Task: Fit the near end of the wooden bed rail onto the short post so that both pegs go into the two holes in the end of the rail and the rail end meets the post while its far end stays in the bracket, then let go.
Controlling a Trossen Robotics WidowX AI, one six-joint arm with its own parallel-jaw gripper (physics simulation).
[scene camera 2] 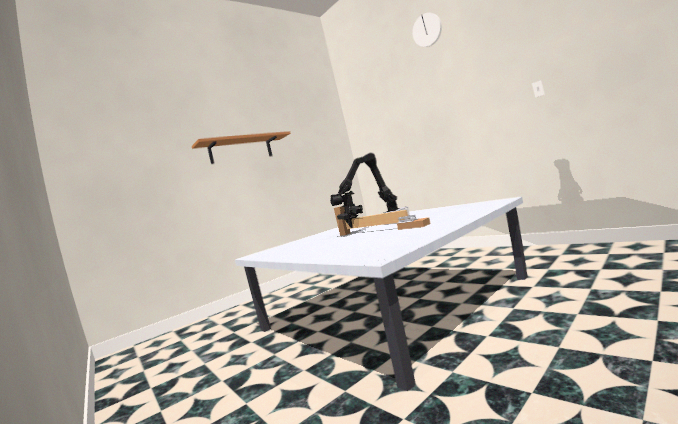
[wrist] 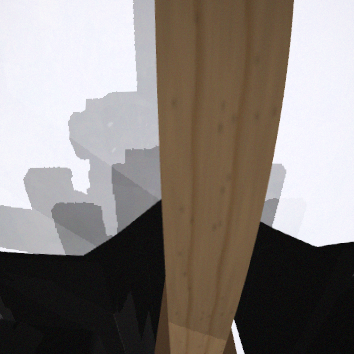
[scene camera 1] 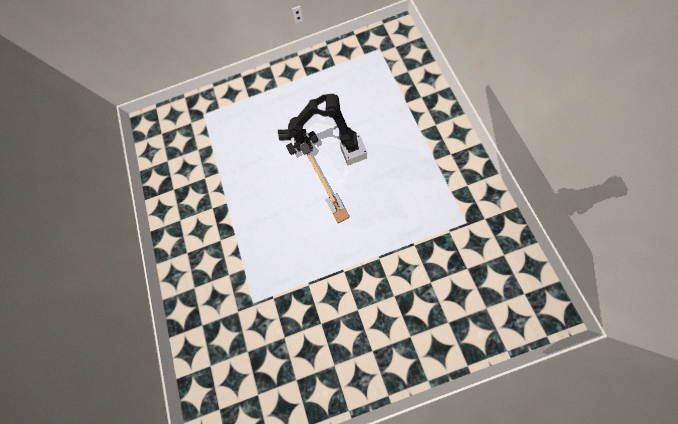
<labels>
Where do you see a wooden bed rail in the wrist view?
220,79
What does the gripper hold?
A wooden bed rail.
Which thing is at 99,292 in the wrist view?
The gripper.
</labels>
